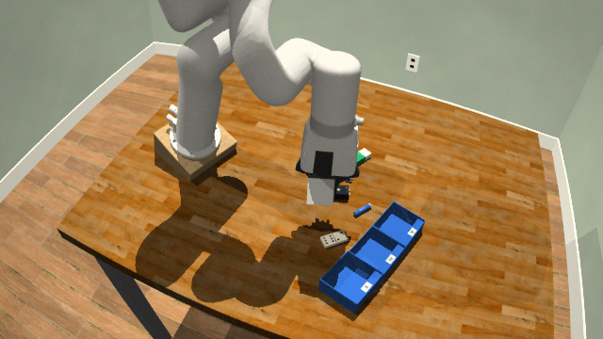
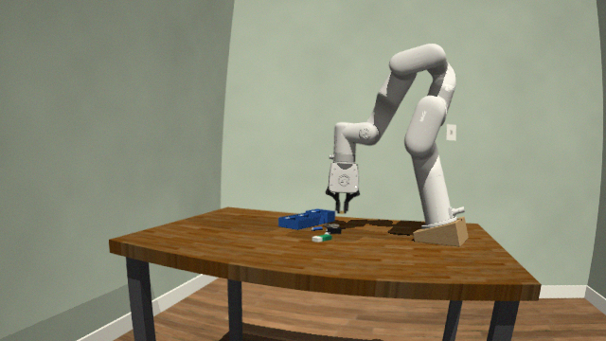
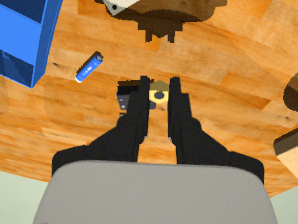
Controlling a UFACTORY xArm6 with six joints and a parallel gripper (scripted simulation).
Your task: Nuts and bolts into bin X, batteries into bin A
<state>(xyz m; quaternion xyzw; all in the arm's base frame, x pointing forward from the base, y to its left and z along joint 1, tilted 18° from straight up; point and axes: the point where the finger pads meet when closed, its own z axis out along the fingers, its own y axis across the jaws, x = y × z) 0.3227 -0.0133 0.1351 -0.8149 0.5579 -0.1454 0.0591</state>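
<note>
The blue battery is 80 mm below my hand, 70 mm ahead of it and 50 mm to the left of it. Also, from my hand: brass nut 20 mm below; black block battery 70 mm to the left, 70 mm below, 10 mm ahead; white domino 80 mm below, 50 mm to the right, 50 mm ahead.
</note>
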